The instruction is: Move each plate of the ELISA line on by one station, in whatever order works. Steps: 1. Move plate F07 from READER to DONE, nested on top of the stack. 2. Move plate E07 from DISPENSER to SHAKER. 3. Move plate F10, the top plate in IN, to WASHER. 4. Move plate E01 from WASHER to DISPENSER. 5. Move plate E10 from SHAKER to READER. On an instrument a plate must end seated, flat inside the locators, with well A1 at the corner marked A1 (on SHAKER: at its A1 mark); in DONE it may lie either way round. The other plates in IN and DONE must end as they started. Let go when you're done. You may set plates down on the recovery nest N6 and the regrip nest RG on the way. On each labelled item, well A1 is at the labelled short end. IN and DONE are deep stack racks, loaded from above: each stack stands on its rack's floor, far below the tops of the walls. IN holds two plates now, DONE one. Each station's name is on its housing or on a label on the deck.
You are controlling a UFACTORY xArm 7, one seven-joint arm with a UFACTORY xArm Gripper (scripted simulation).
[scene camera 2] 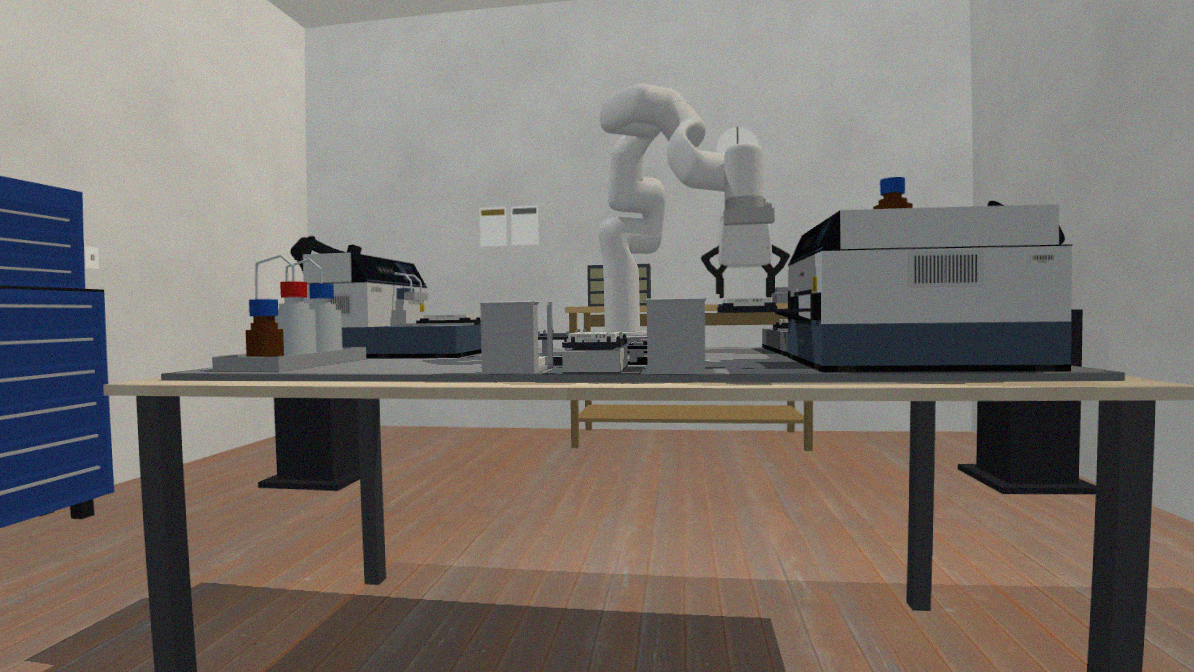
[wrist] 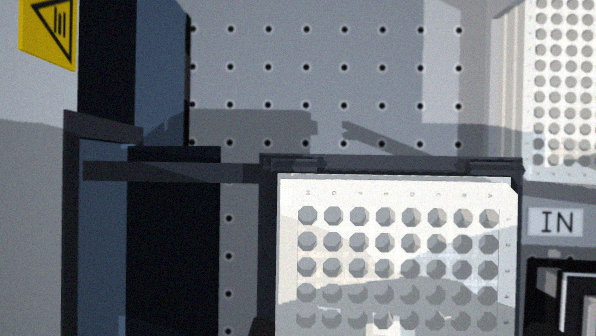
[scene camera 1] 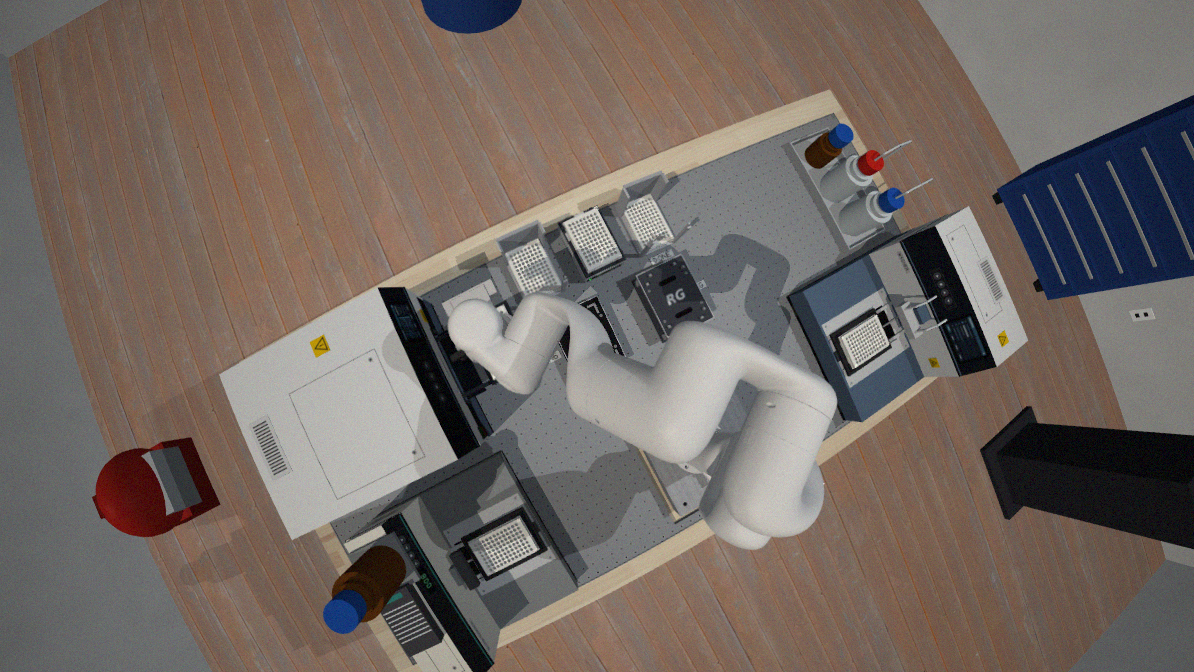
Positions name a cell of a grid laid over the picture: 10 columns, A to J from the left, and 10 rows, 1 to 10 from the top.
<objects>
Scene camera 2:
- my gripper: G5
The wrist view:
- reader tray: E6
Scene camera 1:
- regrip nest RG: F5
</objects>
